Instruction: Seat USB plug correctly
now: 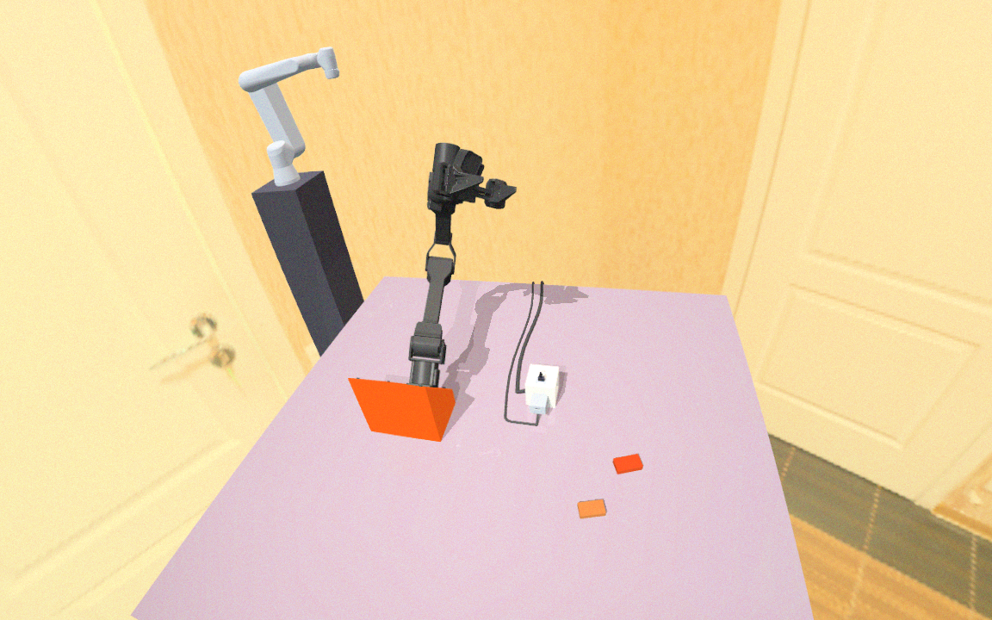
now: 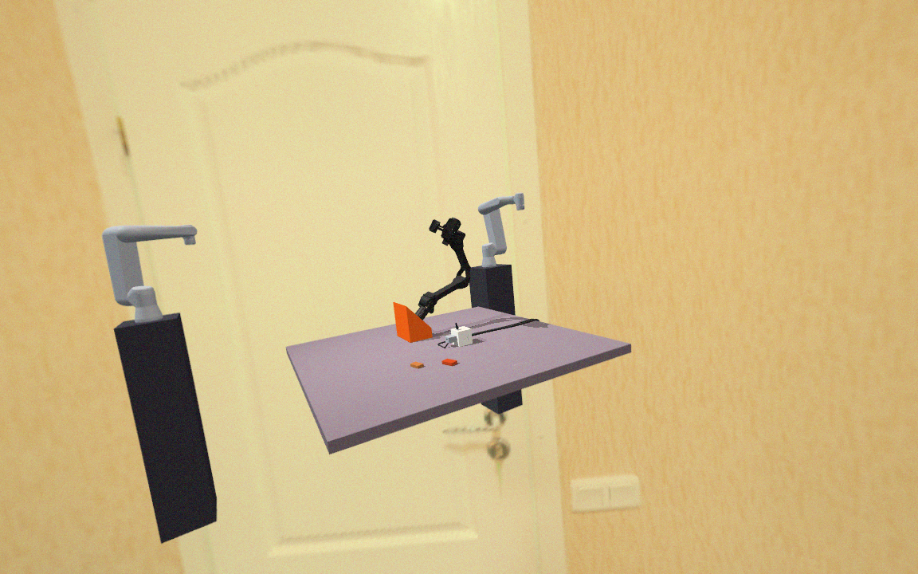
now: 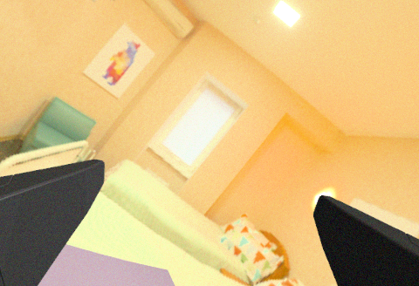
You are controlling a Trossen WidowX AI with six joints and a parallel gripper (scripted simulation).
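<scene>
My gripper tip is now 49 cm above the black USB plug, 7 cm short of it and 4 cm to the left of it.
</scene>
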